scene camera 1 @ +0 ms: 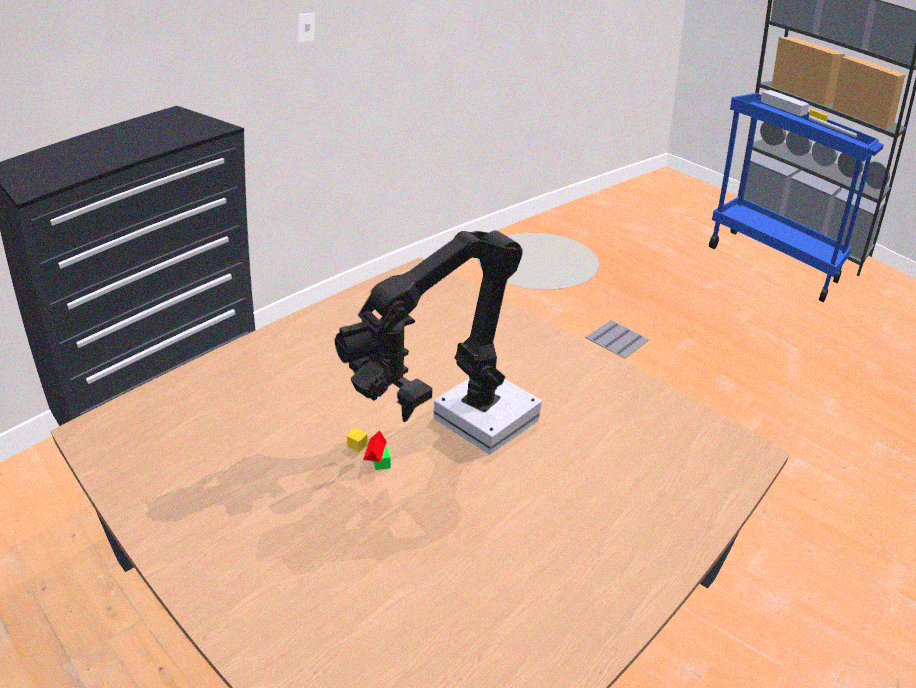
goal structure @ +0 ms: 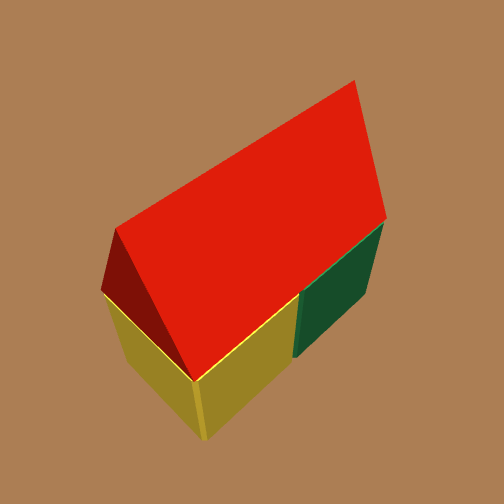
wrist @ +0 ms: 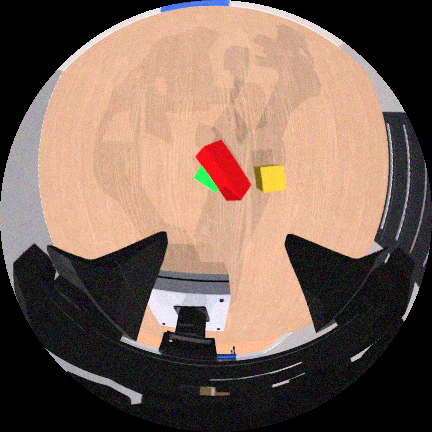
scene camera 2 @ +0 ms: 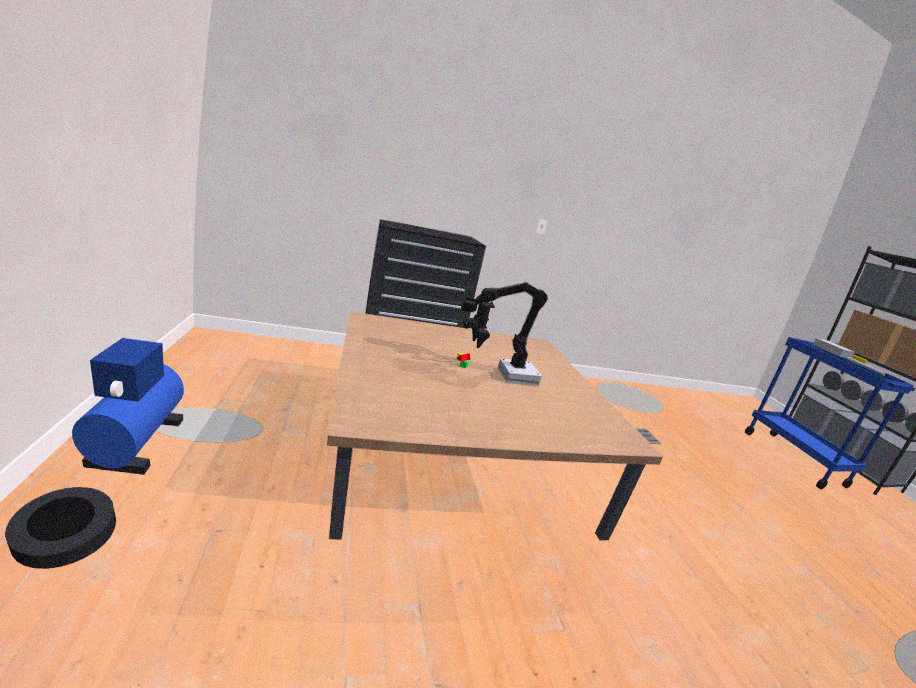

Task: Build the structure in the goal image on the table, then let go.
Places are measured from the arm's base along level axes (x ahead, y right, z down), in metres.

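Pixels of known places: gripper, fingertip midpoint: (scene camera 1: 389,410) (wrist: 228,239) (scene camera 2: 475,344); arm's base, origin of the base link: (scene camera 1: 481,399) (wrist: 191,313) (scene camera 2: 517,365).
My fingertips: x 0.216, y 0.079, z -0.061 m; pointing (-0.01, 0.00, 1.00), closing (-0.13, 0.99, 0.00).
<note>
Ahead of a thing's pixels: the offset from my fingertips to its top centre. Level surfaces: height alone.
A red prism-shaped block @[dx +0.044, dy +0.008, dz +0.054 m] (scene camera 1: 375,446) (scene camera 2: 464,356) (wrist: 223,170) lies across the top of a green block @[dx +0.039, dy -0.009, dz +0.084 m] (scene camera 1: 382,461) (scene camera 2: 464,364) (wrist: 205,179) and hides part of it. Whether the red block is level is hard to tell. A yellow cube @[dx +0.029, dy +0.068, dz +0.084 m] (scene camera 1: 356,439) (wrist: 272,178) stands on the table @[dz +0.117 m] (scene camera 1: 518,562) (scene camera 2: 473,414) (wrist: 100,200) beside them, with a small gap in the wrist view. My gripper (scene camera 1: 390,406) (scene camera 2: 478,342) (wrist: 228,239) is open and empty, above the table, on the arm-base side of the blocks. Its fingers stand wide apart and touch none of them.
The arm's white base plate (scene camera 1: 510,414) (scene camera 2: 519,374) (wrist: 220,312) sits on the table near the blocks. A dark drawer cabinet (scene camera 1: 148,274) (scene camera 2: 425,274) stands beyond the table. A blue cart (scene camera 1: 784,240) (scene camera 2: 810,446) and a blue compressor (scene camera 2: 125,418) stand on the floor.
</note>
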